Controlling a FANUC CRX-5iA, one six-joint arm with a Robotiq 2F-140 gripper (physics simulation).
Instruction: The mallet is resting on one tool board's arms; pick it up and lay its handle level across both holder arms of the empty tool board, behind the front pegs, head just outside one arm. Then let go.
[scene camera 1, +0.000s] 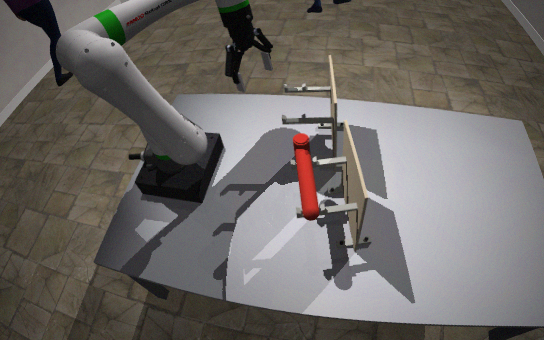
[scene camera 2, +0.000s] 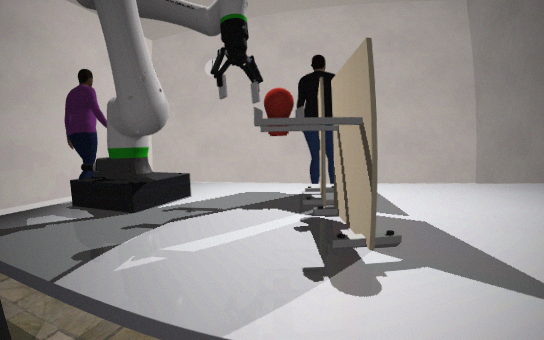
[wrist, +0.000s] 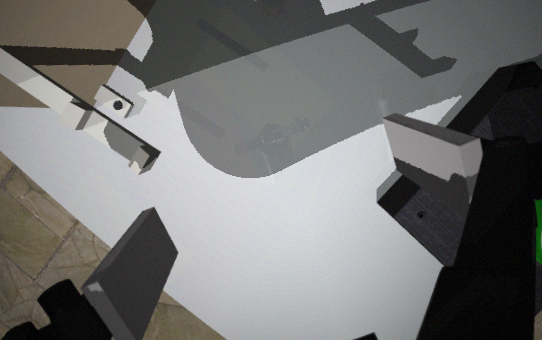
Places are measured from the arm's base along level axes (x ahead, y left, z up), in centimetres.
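Pixels of known places: gripper, between the fingertips: (scene camera 1: 256, 79) (scene camera 2: 240, 100) (wrist: 275, 188); arm's base, origin of its link: (scene camera 2: 129, 176).
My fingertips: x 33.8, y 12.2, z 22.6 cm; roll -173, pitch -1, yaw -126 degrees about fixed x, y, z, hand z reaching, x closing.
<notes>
Ahead of a thing's pixels: the offset from my fingertips to its top centre. "spot": to the spot under its first point. Level surfaces: height alone.
The red mallet @(dx +15.2, dy -33.6, dz -5.0 cm) (scene camera 1: 306, 185) (scene camera 2: 278, 103) lies across both holder arms (scene camera 1: 336, 160) (scene camera 2: 320, 121) of the near tool board (scene camera 1: 356, 190) (scene camera 2: 352, 90), one rounded end just past the nearest arm. It does not show in the wrist view. The far tool board @(spot: dx +24.2, dy -12.5, dz +1.9 cm) (scene camera 1: 333, 95) (scene camera 2: 321, 95) bears nothing on its two arms (scene camera 1: 317, 89), which have upright pegs. One holder arm (wrist: 45, 92) shows at the upper left of the wrist view. My gripper (scene camera 1: 255, 72) (scene camera 2: 239, 94) (wrist: 275, 188) is open and empty, high up near the far board's arm ends and apart from the mallet.
The black robot base (scene camera 1: 177, 187) (scene camera 2: 130, 195) stands on the table @(dz -30.2 cm) (scene camera 1: 450, 200) (scene camera 2: 225, 300), on the side the holder arms point to. The two upright boards stand almost in line, one behind the other. People stand in the background. The table's edge crosses the lower left of the wrist view.
</notes>
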